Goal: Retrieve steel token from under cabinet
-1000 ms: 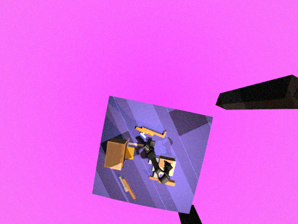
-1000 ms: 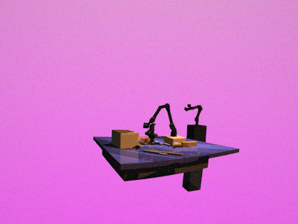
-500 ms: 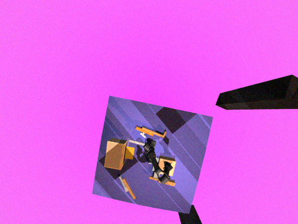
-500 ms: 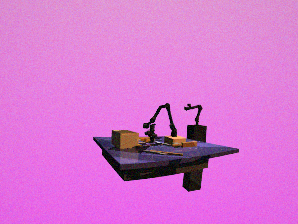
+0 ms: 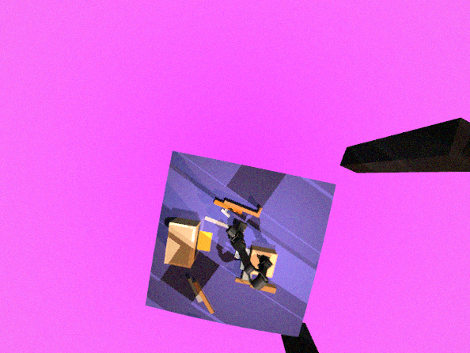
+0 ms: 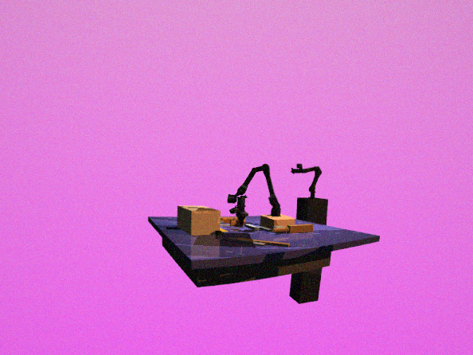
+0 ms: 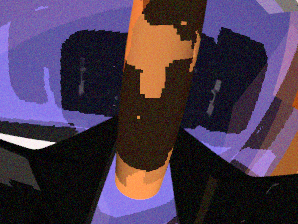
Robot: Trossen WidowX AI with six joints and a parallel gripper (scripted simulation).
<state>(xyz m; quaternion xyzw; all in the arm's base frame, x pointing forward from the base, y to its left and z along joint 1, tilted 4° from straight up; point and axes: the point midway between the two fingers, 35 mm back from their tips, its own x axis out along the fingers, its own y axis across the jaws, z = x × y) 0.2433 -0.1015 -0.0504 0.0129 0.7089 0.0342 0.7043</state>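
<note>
Right now my gripper tip is 13 cm to the right of the grey bar and 5 cm past it. From my gripper tip the other things lie so: small white piece 15 cm ahead, 9 cm to the right; then orange block 34 cm to the left, 26 cm behind, 1 cm above; then orange bar 15 cm ahead, 14 cm to the right, 1 cm above.
</note>
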